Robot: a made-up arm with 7 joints.
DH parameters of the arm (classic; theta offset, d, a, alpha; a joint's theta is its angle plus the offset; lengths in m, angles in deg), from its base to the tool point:
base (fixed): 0 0.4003 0.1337 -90
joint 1: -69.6 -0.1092 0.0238 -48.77
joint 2: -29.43 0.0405 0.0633 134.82
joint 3: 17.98 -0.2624 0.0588 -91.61
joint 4: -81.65 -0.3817 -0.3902 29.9
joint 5: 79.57 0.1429 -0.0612 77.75
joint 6: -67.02 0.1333 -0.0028 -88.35
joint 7: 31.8 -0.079 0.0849 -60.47
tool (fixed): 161.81 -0.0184 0 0
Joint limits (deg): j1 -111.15..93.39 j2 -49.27..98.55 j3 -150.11..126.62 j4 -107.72..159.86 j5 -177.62..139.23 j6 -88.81..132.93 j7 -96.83..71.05
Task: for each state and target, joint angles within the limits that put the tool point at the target. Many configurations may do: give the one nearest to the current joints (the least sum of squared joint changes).
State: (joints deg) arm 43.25 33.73 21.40 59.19 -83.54 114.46 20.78
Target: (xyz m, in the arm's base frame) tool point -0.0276 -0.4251 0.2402
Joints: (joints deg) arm 53.21 49.38 5.50 75.67 -84.70 120.49 16.25
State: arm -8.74 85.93 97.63 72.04 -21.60 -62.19 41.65
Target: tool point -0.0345 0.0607 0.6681
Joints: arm -35.72 45.33 126.62 132.93 -3.83 -84.06 57.87
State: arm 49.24 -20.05 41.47 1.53 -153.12 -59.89 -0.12
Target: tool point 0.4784 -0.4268 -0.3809
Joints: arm 68.27 17.10 30.26 11.92 -123.92 -48.30 -21.89
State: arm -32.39 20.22 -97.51 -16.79 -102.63 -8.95 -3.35
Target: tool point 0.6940 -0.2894 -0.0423
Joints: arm -8.70 21.57 -60.75 16.94 -69.70 18.14 -8.42
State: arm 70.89 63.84 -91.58 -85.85 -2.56 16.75 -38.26
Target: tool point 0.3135 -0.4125 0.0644
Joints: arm 22.77 22.70 -94.07 -84.17 28.28 24.12 -56.38
